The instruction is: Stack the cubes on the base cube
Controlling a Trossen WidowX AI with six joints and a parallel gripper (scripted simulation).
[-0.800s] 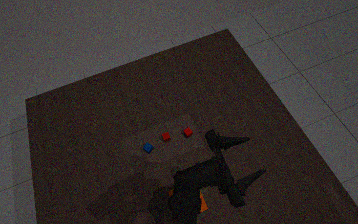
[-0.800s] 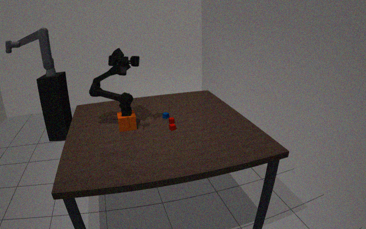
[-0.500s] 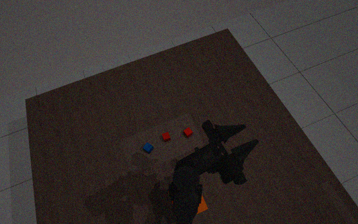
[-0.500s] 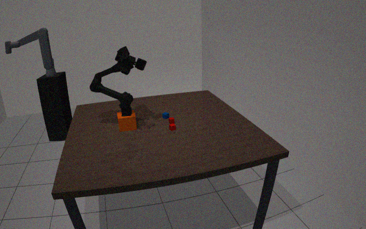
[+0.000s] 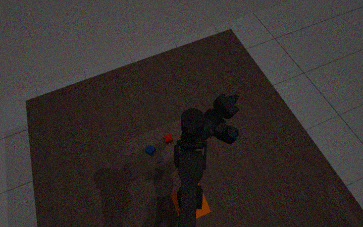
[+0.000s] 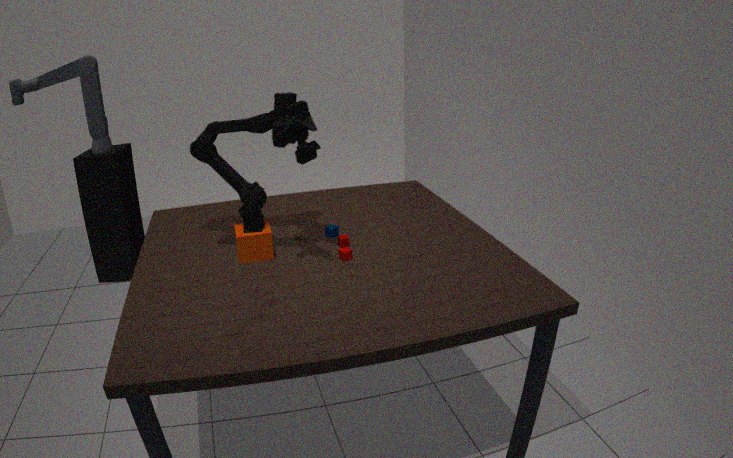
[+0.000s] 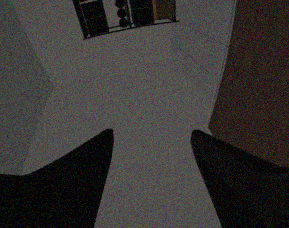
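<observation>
Now: the blue base cube 5 cm ahead of my gripper tip, 33 cm to the left of it and 41 cm below it.
</observation>
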